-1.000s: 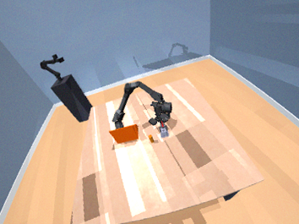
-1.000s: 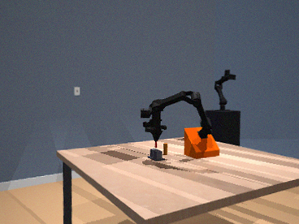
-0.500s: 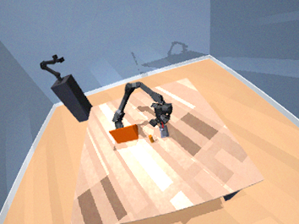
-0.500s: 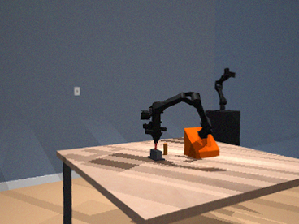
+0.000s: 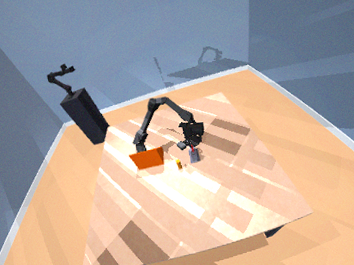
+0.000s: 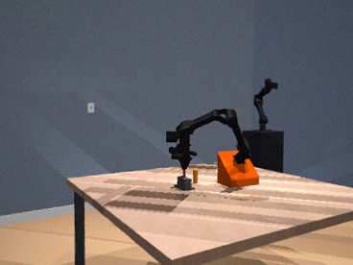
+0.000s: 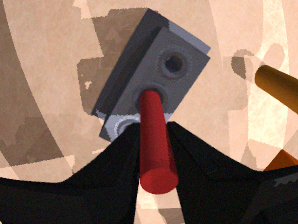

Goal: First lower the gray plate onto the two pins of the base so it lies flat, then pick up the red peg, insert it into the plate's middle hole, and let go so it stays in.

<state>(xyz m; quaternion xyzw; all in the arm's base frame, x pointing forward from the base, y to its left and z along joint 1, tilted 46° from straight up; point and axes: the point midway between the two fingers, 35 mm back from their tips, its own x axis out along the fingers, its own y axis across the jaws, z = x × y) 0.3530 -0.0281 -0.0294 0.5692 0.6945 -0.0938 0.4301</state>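
Now: the red peg right at my gripper tip. Round my gripper tip: orange-yellow object 12 cm behind, 7 cm to the right, 6 cm below; gray plate 5 cm below; base 9 cm below.
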